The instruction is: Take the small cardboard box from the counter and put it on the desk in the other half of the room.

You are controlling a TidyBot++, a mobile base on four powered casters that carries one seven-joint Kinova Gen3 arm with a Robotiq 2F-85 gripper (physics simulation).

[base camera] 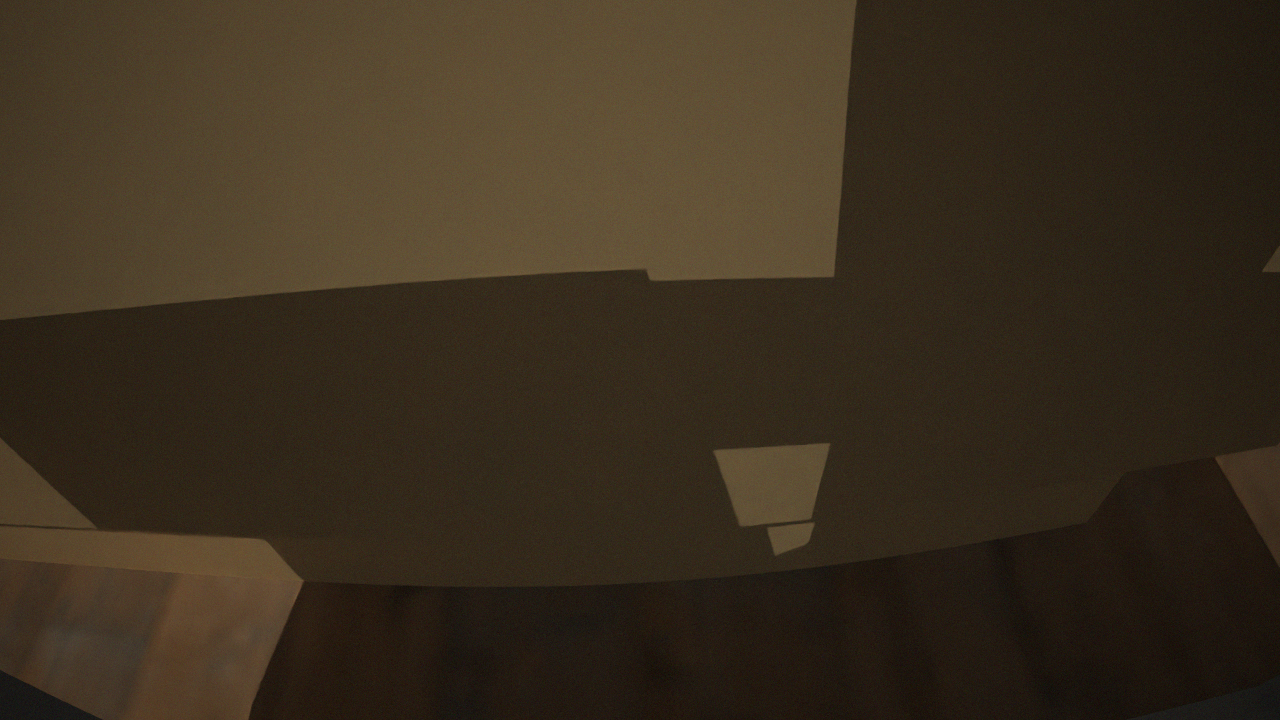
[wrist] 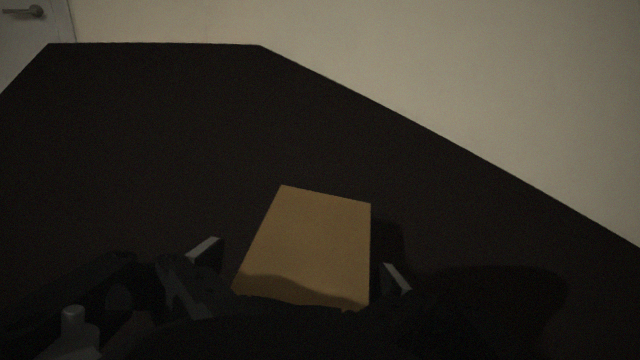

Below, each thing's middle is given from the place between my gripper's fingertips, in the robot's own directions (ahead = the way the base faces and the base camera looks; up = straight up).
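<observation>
The small cardboard box [wrist: 312, 248] has my gripper 10 mm above it and 10 mm short of it.
</observation>
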